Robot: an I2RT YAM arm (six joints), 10 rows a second.
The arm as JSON. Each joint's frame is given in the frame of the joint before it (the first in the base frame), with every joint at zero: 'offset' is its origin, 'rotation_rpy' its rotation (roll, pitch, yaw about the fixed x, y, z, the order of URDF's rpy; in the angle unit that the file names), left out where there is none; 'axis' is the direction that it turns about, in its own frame. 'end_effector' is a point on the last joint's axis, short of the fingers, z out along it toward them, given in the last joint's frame.
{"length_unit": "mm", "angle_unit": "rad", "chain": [
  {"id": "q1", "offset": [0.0, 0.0, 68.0], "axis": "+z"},
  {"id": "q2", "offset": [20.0, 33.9, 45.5], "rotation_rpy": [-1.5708, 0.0, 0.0], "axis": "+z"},
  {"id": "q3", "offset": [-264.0, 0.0, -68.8], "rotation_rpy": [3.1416, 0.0, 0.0], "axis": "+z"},
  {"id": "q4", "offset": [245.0, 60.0, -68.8], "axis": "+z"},
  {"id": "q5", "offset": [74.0, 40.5, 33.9], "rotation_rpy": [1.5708, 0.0, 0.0], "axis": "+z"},
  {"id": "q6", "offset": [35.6, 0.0, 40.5], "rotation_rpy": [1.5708, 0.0, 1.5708], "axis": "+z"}
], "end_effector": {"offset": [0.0, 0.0, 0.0], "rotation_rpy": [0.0, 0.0, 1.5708]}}
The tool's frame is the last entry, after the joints.
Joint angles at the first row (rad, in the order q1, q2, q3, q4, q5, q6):
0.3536, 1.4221, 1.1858, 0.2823, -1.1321, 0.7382
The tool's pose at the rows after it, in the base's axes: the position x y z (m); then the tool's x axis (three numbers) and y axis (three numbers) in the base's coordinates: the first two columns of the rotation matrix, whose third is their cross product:
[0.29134, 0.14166, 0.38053, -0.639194, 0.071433, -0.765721, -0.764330, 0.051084, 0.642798]
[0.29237, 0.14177, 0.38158, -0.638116, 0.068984, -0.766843, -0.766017, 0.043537, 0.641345]
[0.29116, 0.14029, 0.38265, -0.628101, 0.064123, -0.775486, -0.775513, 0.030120, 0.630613]
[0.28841, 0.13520, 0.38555, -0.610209, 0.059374, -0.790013, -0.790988, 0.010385, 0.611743]
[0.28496, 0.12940, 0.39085, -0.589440, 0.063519, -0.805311, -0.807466, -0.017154, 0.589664]
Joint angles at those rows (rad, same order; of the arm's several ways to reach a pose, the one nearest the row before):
0.3529, 1.4230, 1.1880, 0.2867, -1.1322, 0.7451
0.3518, 1.4279, 1.1934, 0.2946, -1.1406, 0.7512
0.3479, 1.4236, 1.1883, 0.3122, -1.1579, 0.7531
0.3344, 1.4105, 1.1779, 0.3421, -1.1897, 0.7605
0.3191, 1.3964, 1.1636, 0.4138, -1.2227, 0.8024

